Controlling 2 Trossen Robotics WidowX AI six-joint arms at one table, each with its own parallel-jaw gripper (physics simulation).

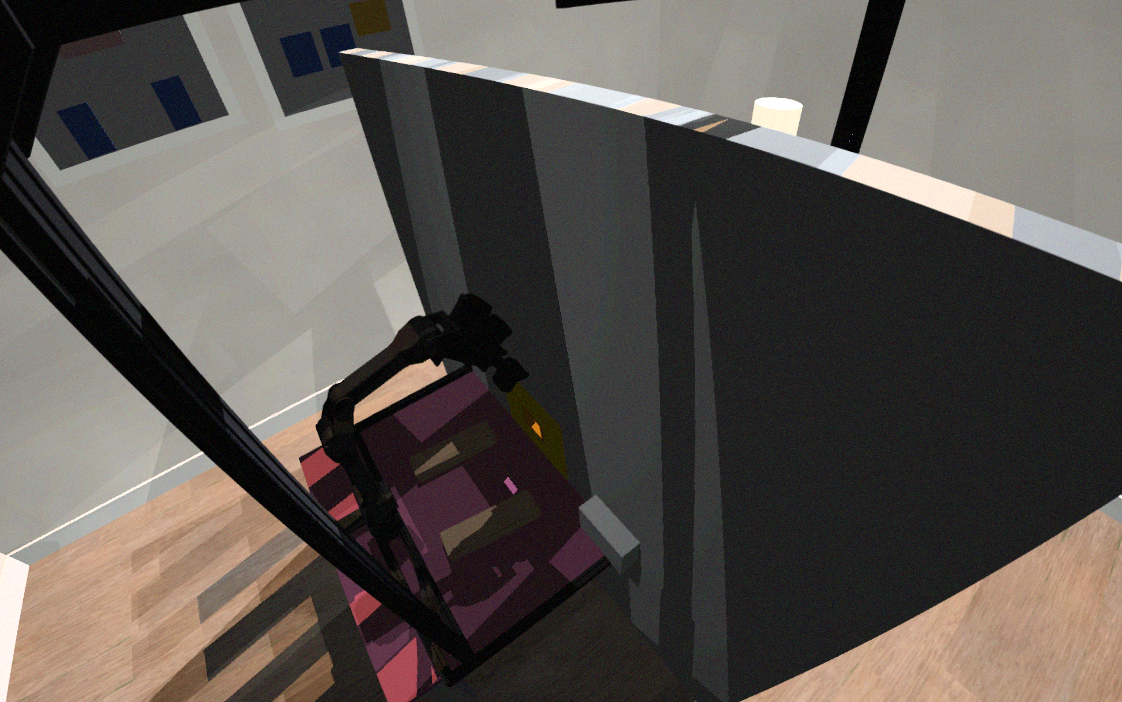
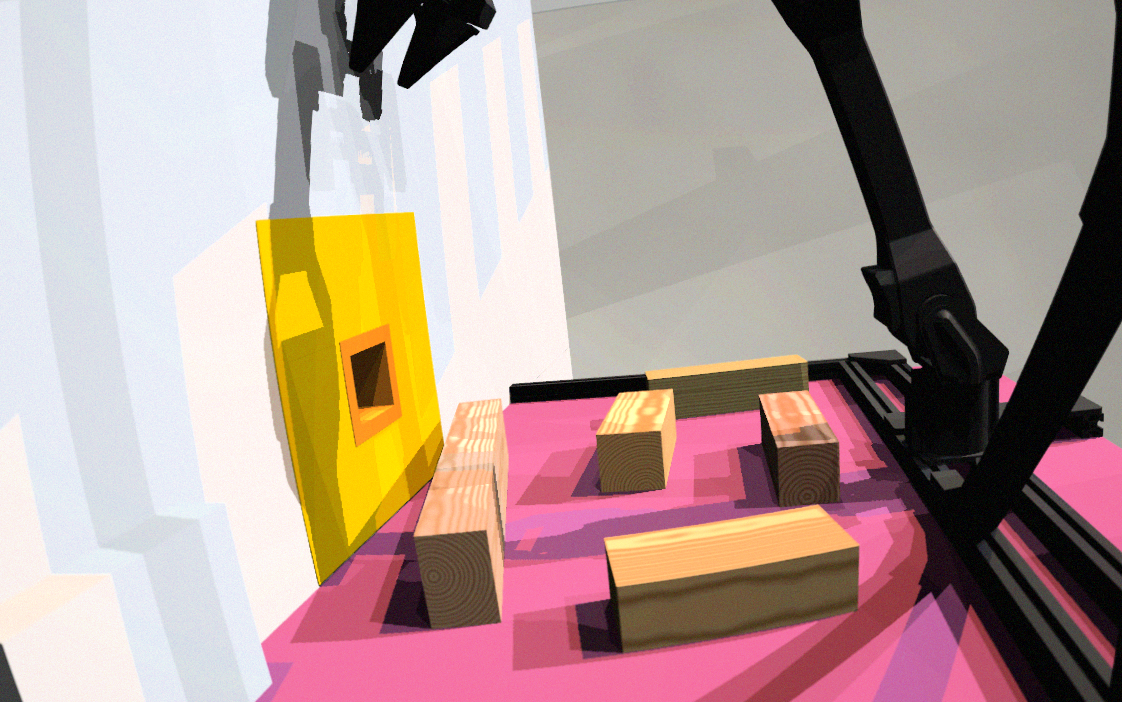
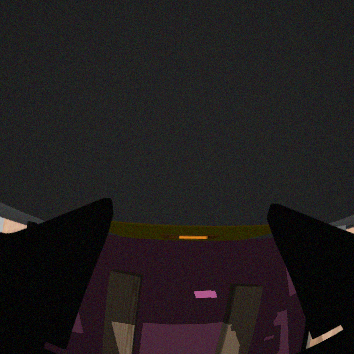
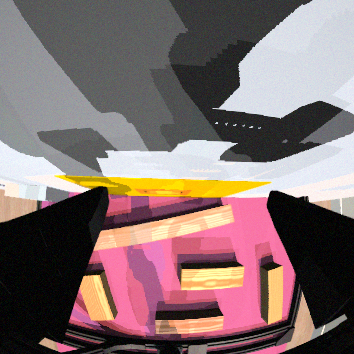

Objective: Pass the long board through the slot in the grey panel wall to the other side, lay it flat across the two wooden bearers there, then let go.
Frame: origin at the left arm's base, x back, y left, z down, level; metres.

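Seen in the pictures: left gripper, fingertip midpoint: (image 3: 194, 210); right gripper, fingertip midpoint: (image 2: 380, 79) (image 4: 191, 197); left arm's base at its link origin: (image 1: 388, 529); right arm's base at its link origin: (image 2: 954, 449) (image 4: 169, 353).
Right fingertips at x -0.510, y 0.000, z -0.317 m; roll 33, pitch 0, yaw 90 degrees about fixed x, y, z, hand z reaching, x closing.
Note:
Offsets run from my right fingertips to a thing's middle. "pt": to the spot under its first point.
The long board {dy -0.036, dx -0.048, dz +0.307 m} (image 2: 459, 529) (image 4: 170, 226) lies flat on the pink top near the wall's foot, on the right arm's side. The grey panel wall (image 1: 488, 206) (image 3: 185, 125) (image 2: 66, 372) has a yellow plate (image 1: 556, 451) (image 2: 397, 273) (image 4: 230, 188) (image 3: 135, 230) around an orange-rimmed slot {pt dy -0.030, dx +0.025, dz +0.265 m} (image 2: 376, 432) (image 1: 537, 429). Beyond the wall, two wooden bearers {dy +0.106, dx +0.272, dz +0.317 m} (image 1: 452, 451) {dy -0.143, dx +0.298, dz +0.317 m} (image 1: 489, 527) (image 3: 122, 310) (image 3: 245, 315) lie apart and roughly parallel. My left gripper (image 1: 511, 382) (image 3: 194, 210) is open and empty above the bearers' side, near the wall. My right gripper (image 2: 380, 76) (image 4: 191, 197) is open and empty, high above the board.
On the right arm's side, several shorter wooden blocks {dy +0.091, dx -0.157, dz +0.312 m} (image 2: 632, 455) {dy +0.045, dx -0.285, dz +0.314 m} (image 2: 800, 463) {dy -0.180, dx -0.229, dz +0.317 m} (image 2: 732, 579) {dy +0.264, dx -0.233, dz +0.314 m} (image 2: 736, 385) lie on the pink top. A grey block {pt dy -0.358, dx +0.115, dz +0.236 m} (image 1: 608, 533) juts from the wall near the left arm's table. Black rails (image 2: 579, 389) edge the table.

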